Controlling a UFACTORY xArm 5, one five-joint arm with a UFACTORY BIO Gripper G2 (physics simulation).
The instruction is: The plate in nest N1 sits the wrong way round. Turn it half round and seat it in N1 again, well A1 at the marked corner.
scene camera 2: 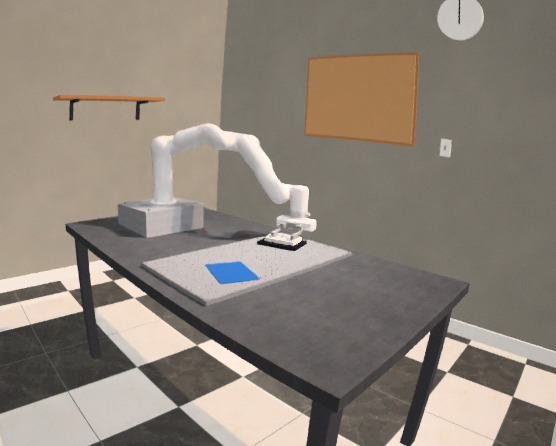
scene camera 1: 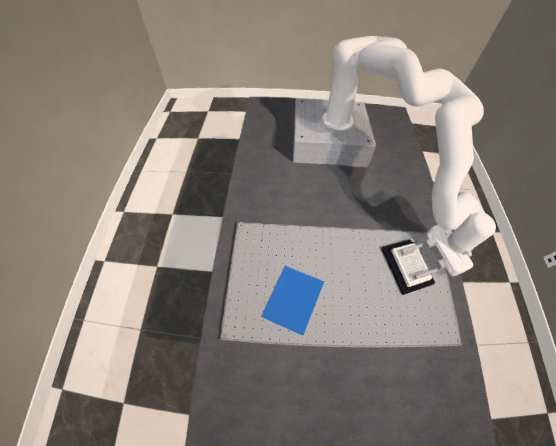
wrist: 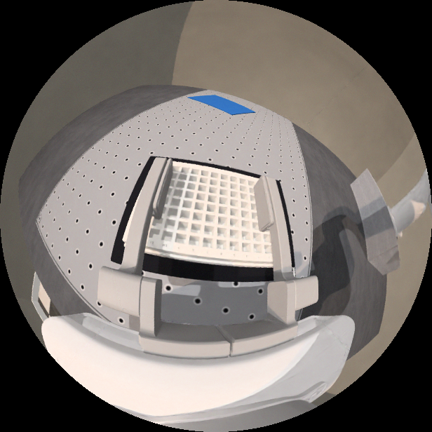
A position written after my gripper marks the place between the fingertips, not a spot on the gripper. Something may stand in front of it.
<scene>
I see my gripper (scene camera 1: 408, 265), a white well plate (scene camera 1: 410, 264) and a black nest N1 (wrist: 157, 264).
The white well plate shows as well in the wrist view (wrist: 209, 216). My gripper shows as well in the wrist view (wrist: 216, 171).
</scene>
